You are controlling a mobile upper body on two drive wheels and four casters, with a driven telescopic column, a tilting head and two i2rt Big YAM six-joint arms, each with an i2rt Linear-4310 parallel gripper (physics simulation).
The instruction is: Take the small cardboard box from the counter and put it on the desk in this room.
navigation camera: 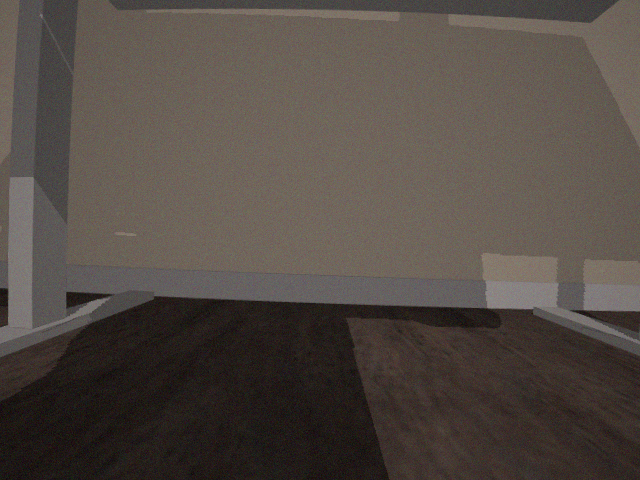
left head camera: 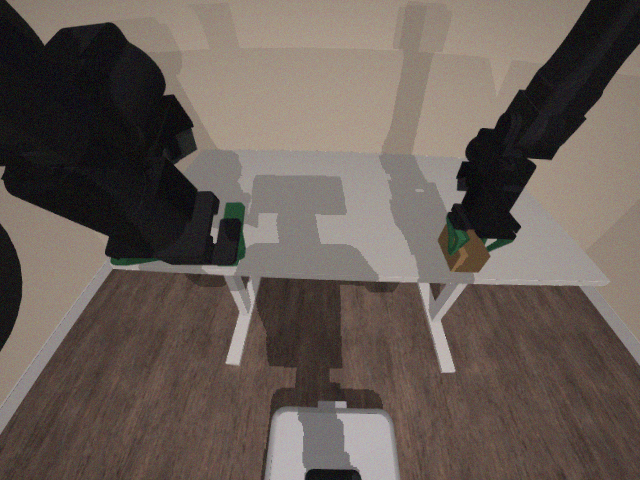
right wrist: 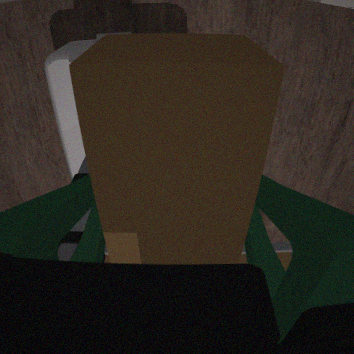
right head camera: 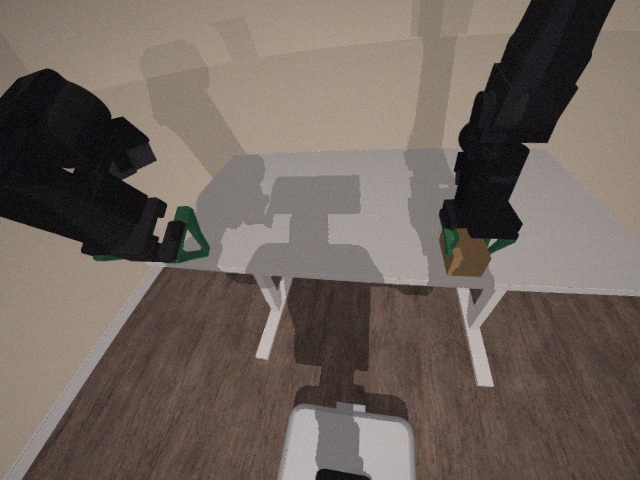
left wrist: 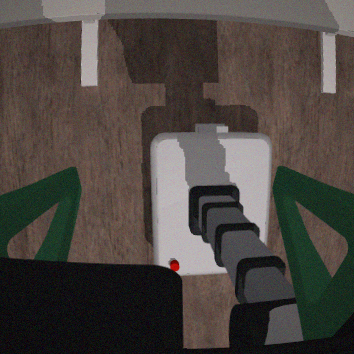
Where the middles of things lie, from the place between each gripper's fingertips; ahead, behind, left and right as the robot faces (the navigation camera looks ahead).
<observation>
Right now the small cardboard box (right head camera: 470, 257) is 14 cm ahead of my left hand, 44 cm to the right of it and 12 cm below it.
Now: the small cardboard box 20 mm ahead of my right hand.
</observation>
